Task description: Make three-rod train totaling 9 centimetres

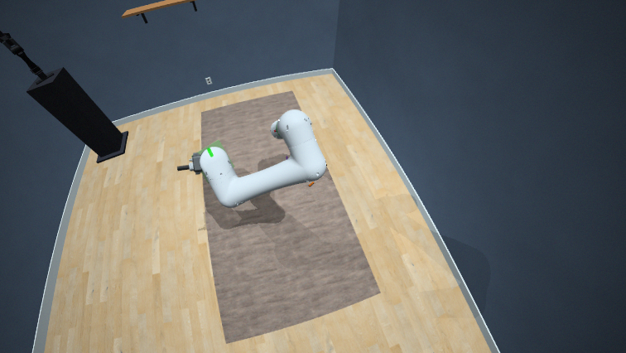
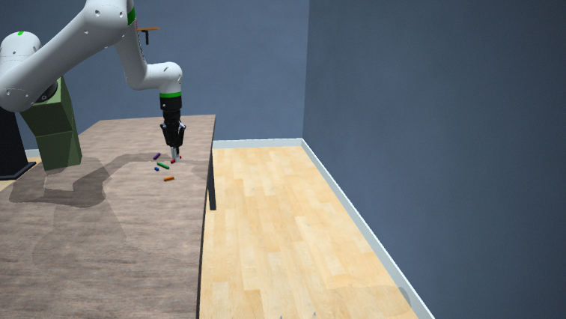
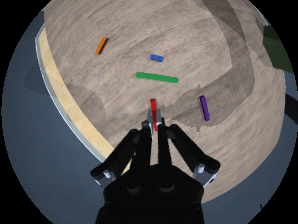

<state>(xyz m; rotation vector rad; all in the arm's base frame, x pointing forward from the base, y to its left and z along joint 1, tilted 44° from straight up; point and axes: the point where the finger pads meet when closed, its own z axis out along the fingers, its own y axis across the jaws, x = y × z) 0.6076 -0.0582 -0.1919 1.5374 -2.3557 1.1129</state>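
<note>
The red rod lies 3 cm below my hand. Round my hand: green rod: 6 cm to the right, 5 cm behind, 3 cm below; then purple rod: 10 cm behind, 6 cm to the left, 3 cm below; then orange rod: 19 cm to the right, 3 cm below, 1 cm behind.
</note>
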